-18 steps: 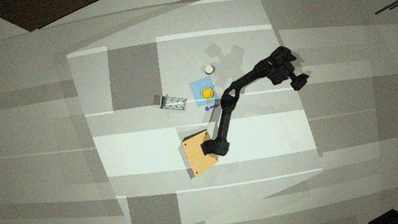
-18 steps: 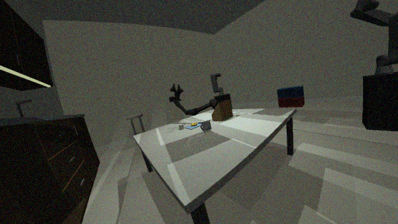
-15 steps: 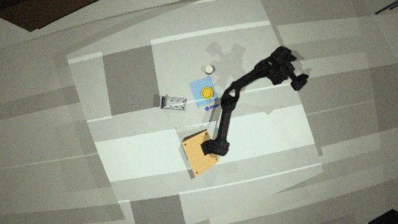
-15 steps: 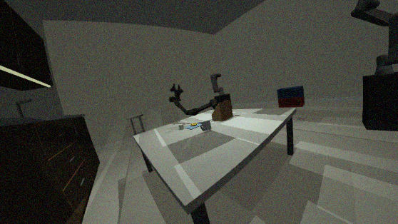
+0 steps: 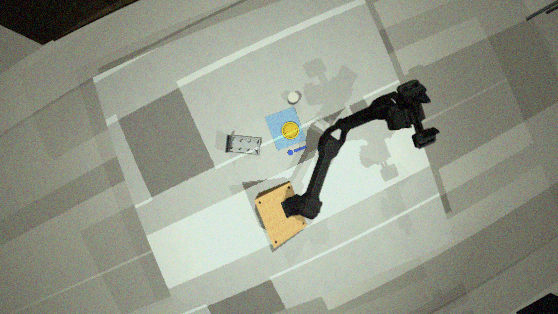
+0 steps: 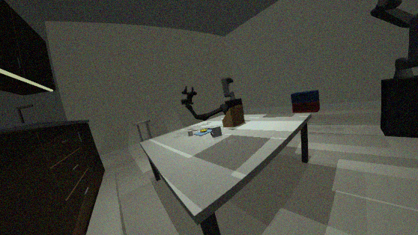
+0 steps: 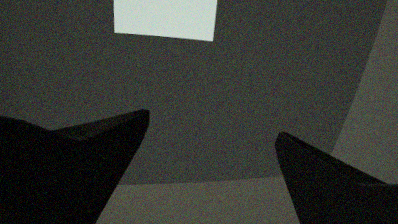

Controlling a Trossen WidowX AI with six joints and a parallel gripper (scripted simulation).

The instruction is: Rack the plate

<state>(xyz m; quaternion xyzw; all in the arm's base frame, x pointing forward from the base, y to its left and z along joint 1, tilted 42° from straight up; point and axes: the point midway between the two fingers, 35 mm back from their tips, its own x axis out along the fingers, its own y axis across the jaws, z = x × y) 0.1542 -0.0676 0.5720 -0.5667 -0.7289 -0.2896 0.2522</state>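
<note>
Right now my gripper tip is 50 cm above the yellow plate, 31 cm to the right of it and 13 cm short of it. Round my gripper tip: white cup: 49 cm below, 25 cm to the left, 25 cm ahead; dish rack: 52 cm to the left, 49 cm below, 15 cm ahead; blue mat: 51 cm below, 33 cm to the left, 15 cm ahead.
</note>
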